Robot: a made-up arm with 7 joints.
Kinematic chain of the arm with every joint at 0, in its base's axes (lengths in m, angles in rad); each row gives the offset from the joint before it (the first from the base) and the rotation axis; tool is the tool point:
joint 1: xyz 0 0 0.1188 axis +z
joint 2: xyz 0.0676 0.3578 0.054 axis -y
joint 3: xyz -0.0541 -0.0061 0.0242 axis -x
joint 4: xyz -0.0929 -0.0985 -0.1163 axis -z
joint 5: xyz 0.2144 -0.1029 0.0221 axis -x
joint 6: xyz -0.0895 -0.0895 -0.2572 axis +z
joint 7: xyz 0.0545 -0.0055 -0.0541 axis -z
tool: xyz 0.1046 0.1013 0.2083
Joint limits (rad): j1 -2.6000..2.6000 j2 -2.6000..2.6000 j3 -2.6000..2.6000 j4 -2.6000..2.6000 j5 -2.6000..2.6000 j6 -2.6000..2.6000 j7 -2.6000..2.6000
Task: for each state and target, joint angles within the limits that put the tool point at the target. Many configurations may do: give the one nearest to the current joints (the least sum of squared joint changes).
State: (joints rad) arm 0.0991 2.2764 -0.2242 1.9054 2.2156 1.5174 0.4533
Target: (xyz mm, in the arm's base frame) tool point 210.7 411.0 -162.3
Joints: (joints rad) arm 0.3080 1.9916 -0.3063 2.0813 2.2621 1.5243 0.4612
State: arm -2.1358 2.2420 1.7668 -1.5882 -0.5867 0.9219 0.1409
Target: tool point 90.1 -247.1 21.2
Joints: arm -2.1210 2.1733 1.8290 -1.5702 -0.5110 0.9587 0.1004
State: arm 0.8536 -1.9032 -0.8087 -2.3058 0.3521 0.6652 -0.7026
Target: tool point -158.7 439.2 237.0
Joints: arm 0.2537 -1.8398 -0.6528 -2.1124 0.5277 0.9685 -1.0205
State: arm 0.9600 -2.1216 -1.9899 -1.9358 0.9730 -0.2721 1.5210
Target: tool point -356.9 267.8 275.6
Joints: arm 1.9325 -1.5940 -1.8131 -2.2693 1.1093 -0.1068 1.4395
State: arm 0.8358 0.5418 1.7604 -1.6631 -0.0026 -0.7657 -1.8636
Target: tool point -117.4 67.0 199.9
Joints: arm 0.9656 0.3245 2.1394 -1.7040 0.0729 -0.9716 -1.5703
